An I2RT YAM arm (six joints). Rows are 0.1 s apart.
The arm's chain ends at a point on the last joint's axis. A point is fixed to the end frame.
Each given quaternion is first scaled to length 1.
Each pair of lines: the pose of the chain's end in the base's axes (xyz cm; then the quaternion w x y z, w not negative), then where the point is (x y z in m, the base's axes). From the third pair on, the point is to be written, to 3 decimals.
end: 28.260, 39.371, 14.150, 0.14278, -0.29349, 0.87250, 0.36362
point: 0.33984 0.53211 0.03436
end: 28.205, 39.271, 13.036, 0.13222, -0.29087, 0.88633, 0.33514
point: 0.34022 0.52307 0.01402
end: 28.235, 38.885, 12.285, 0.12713, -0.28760, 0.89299, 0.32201
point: 0.341 0.515 0.002
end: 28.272, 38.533, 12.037, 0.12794, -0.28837, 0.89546, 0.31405
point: 0.343 0.510 -0.002
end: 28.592, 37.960, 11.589, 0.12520, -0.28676, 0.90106, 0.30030
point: 0.347 0.500 -0.010
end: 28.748, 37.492, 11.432, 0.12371, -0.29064, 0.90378, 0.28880
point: 0.349 0.492 -0.014
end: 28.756, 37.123, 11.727, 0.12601, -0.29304, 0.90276, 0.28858
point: 0.349 0.489 -0.010
